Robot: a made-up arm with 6 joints.
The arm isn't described. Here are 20 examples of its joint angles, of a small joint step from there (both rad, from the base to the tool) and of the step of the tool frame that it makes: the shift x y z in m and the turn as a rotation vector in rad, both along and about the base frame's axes.
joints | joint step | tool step
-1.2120 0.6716 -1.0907 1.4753 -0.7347 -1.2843 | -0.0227 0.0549 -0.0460 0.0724 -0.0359 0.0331 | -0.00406 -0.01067 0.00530 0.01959 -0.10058 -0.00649
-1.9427 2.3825 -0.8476 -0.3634 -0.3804 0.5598 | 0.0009 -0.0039 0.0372 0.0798 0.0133 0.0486 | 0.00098 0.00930 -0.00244 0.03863 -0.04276 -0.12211
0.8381 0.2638 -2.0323 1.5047 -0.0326 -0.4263 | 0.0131 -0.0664 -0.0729 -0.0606 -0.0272 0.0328 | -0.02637 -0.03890 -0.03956 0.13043 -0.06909 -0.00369
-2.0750 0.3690 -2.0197 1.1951 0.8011 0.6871 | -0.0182 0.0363 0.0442 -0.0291 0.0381 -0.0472 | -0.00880 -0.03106 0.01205 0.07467 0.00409 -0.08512
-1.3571 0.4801 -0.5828 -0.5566 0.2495 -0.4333 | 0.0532 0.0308 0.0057 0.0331 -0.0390 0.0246 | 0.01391 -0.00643 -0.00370 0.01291 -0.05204 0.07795
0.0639 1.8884 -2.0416 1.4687 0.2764 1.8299 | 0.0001 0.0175 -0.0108 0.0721 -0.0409 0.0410 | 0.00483 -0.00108 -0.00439 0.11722 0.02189 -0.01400
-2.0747 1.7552 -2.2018 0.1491 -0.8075 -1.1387 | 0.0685 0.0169 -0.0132 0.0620 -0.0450 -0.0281 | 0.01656 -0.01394 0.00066 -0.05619 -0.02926 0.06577
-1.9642 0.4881 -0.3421 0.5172 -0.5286 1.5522 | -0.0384 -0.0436 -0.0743 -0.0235 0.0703 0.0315 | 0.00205 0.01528 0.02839 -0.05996 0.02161 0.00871
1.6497 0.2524 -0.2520 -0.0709 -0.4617 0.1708 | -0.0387 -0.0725 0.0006 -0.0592 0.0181 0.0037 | 0.00480 -0.01279 0.00599 0.05692 -0.05214 -0.04573
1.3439 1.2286 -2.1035 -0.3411 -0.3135 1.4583 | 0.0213 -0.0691 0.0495 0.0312 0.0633 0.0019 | -0.00313 -0.01641 -0.00213 -0.03212 0.04280 0.03743
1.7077 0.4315 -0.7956 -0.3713 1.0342 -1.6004 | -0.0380 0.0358 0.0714 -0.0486 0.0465 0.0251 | 0.00533 0.00711 -0.02216 -0.13850 -0.03523 -0.08714
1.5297 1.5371 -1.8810 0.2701 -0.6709 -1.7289 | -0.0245 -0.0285 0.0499 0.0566 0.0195 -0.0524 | 0.00965 -0.00308 -0.00818 -0.04814 0.02673 -0.04112
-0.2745 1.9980 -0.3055 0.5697 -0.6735 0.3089 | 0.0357 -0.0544 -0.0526 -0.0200 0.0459 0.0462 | 0.02714 0.00241 0.01529 0.02576 -0.09251 0.01981
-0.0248 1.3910 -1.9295 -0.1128 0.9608 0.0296 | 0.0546 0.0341 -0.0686 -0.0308 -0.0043 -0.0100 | 0.00370 0.01252 0.00901 -0.03436 -0.03780 0.03961
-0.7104 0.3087 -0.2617 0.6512 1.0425 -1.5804 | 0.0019 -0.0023 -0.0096 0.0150 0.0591 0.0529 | -0.00243 0.00442 0.00469 0.07178 0.02176 0.00318
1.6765 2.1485 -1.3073 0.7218 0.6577 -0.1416 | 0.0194 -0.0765 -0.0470 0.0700 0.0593 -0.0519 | -0.01236 0.00546 0.04688 0.09488 0.07570 0.05010
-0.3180 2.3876 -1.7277 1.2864 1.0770 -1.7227 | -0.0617 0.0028 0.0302 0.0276 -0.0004 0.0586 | -0.00961 -0.02441 -0.00571 0.06413 0.06461 -0.10423
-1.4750 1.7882 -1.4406 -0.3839 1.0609 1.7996 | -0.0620 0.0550 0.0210 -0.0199 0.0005 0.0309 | -0.02645 -0.00119 -0.02698 0.06521 0.01625 -0.08455
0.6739 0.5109 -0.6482 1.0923 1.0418 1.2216 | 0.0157 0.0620 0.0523 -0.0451 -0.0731 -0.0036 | 0.01723 0.01257 -0.02503 -0.07607 0.03673 -0.05394
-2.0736 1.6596 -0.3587 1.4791 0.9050 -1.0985 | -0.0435 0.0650 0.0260 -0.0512 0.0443 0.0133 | -0.00045 0.01538 -0.01389 0.07861 -0.07721 0.01080
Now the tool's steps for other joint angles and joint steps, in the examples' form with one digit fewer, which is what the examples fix.
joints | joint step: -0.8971 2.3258 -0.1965 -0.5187 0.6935 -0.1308 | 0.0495 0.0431 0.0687 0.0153 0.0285 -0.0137
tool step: -0.0135 0.0174 0.0144 0.1030 0.0967 0.0483
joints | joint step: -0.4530 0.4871 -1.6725 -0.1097 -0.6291 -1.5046 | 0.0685 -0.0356 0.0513 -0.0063 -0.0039 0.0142
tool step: 0.0007 -0.0083 -0.0077 -0.0010 0.0144 0.0761
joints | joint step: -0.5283 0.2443 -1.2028 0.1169 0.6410 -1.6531 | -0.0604 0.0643 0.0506 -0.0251 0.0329 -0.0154
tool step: 0.0248 -0.0178 -0.0114 0.0512 0.1409 -0.0844
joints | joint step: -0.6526 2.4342 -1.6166 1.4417 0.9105 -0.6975 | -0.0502 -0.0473 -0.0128 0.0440 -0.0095 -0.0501
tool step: -0.0112 -0.0213 0.0266 -0.0577 -0.0823 -0.0626
